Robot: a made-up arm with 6 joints.
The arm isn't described. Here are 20 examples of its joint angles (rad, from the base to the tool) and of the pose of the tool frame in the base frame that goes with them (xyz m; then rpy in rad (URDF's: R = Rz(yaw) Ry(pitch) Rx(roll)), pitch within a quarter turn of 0, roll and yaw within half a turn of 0).
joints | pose
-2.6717 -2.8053 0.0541 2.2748 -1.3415 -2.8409 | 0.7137 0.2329 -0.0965 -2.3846 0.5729 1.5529
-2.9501 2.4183 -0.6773 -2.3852 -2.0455 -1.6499 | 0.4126 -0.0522 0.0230 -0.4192 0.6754 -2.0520
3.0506 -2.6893 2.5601 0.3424 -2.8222 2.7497 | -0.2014 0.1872 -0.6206 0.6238 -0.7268 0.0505
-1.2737 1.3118 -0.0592 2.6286 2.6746 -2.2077 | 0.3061 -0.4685 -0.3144 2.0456 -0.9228 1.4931
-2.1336 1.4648 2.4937 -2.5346 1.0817 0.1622 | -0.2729 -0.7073 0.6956 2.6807 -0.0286 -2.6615
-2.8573 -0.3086 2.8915 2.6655 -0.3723 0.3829 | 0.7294 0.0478 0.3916 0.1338 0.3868 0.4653
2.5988 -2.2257 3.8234 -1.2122 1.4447 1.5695 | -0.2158 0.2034 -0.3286 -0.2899 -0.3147 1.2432
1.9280 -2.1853 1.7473 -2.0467 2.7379 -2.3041 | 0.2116 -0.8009 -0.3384 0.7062 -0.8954 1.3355
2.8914 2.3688 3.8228 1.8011 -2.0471 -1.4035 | -0.1430 -0.0055 0.5723 1.2774 0.4464 1.0341
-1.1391 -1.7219 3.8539 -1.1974 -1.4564 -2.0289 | -0.0495 -0.0482 -0.3933 -1.9689 0.3572 0.5911
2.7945 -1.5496 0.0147 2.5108 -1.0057 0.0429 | 0.3667 -0.2859 0.8082 -0.0475 -0.5703 0.2861
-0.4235 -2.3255 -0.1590 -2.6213 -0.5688 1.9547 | -0.4108 0.3551 0.5105 -2.2697 -0.4503 2.4161
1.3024 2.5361 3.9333 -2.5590 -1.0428 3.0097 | -0.0384 0.4224 0.4938 -2.8882 -0.6698 -2.4905
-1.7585 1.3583 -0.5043 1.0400 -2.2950 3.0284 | -0.1454 -0.2813 -0.3777 -0.2670 -0.8385 2.6929
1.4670 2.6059 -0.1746 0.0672 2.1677 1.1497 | 0.1359 -0.4142 -0.3374 -1.0729 0.6107 1.5348
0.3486 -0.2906 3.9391 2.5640 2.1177 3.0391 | -0.3304 0.0390 -0.0796 -2.6103 -0.9153 2.6189
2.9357 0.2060 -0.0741 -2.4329 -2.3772 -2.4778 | -0.6438 -0.0040 0.2363 -2.7267 -0.7817 -0.8935
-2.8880 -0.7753 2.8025 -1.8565 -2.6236 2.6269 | 0.8539 0.1693 0.3230 1.6252 -0.2430 -2.3765
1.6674 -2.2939 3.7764 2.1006 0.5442 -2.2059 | -0.1263 0.3684 -0.0206 0.2795 0.4517 2.1870
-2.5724 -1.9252 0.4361 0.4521 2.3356 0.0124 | 0.5976 0.5730 0.4440 1.7645 1.2480 -1.1138
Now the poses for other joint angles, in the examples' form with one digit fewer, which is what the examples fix.
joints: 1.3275 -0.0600 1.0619 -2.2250 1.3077 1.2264
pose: -0.015 0.390 1.018 1.564 0.021 0.454
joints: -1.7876 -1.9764 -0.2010 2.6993 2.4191 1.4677
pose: 0.268 0.466 0.637 1.564 0.660 -1.421
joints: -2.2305 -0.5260 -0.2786 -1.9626 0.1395 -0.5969
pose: -0.232 -0.410 0.470 2.588 -0.192 -2.362
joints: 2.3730 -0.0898 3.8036 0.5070 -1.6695 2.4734
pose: 0.411 -0.181 0.040 0.146 -0.779 -0.022
